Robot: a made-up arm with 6 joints.
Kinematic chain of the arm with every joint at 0, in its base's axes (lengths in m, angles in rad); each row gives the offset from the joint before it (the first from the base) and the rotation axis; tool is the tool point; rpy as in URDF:
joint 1: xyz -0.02 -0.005 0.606 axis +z
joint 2: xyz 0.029 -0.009 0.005 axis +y
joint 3: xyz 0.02 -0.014 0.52 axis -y
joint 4: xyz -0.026 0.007 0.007 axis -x
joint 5: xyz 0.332 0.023 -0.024 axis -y
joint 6: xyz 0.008 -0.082 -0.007 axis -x
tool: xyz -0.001 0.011 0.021 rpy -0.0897 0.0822 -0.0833
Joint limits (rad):
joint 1: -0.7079..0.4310
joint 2: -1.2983..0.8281
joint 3: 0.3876..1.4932
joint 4: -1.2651..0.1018
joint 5: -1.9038..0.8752
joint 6: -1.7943..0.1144
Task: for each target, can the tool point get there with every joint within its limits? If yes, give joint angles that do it. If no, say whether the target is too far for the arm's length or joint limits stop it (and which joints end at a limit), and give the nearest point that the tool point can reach.
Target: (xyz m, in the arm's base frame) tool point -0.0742 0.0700 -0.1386
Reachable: no: joint limits stop it (at a limit: joint 1, joint 2, joint 3, joint 4, joint 5, joint 6) | nearest point 0.5894 0.2623 0.7462 | short by 1.123 m
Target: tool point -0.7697 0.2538 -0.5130
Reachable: no: too far | nearest point -0.7334 0.2413 0.8672 | short by 1.381 m
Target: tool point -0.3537 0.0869 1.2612
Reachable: yes | joints -0.5238 -0.8928 0.6757 -0.2718 0.5252 -1.4188
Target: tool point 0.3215 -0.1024 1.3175
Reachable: yes | joints -0.0833 0.0945 0.7530 -0.0067 -0.1129 -0.2124
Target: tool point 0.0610 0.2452 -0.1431
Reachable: no: joint limits stop it (at a limit: joint 1, joint 2, joint 3, joint 4, joint 6) | nearest point 0.5909 0.2637 0.7451 | short by 1.034 m
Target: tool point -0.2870 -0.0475 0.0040
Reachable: no: joint limits stop it (at a limit: joint 2, joint 3, joint 4, joint 5) | nearest point -0.7623 -0.1232 0.8675 | short by 0.989 m
